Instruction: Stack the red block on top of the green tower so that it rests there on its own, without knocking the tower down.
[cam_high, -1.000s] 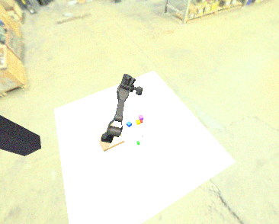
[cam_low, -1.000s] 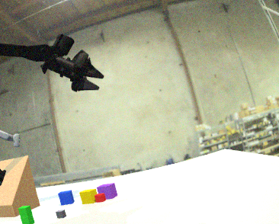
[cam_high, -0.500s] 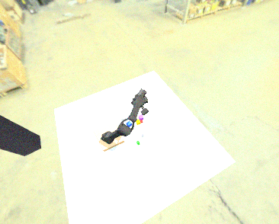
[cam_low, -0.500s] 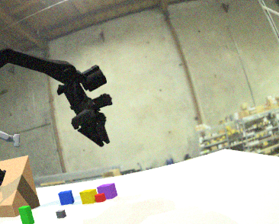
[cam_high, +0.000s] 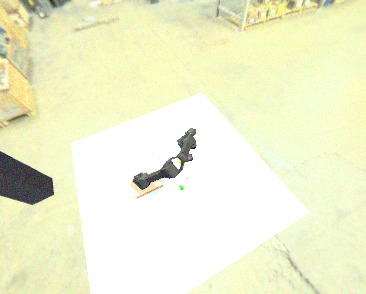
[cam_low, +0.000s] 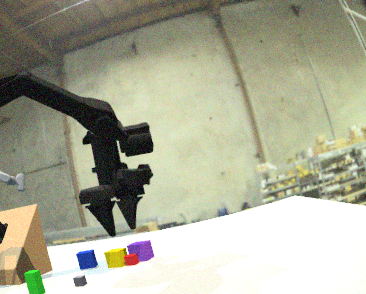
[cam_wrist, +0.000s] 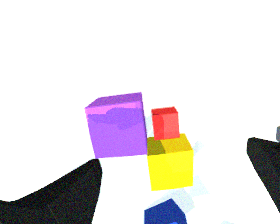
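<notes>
The red block lies 6 cm below my gripper tip. The rest, counted from my gripper tip: blue block 12 cm behind, 3 cm to the left, 5 cm below; purple block 1 cm ahead, 4 cm to the left, 5 cm below; yellow block 3 cm behind, 1 cm to the left, 5 cm below.
</notes>
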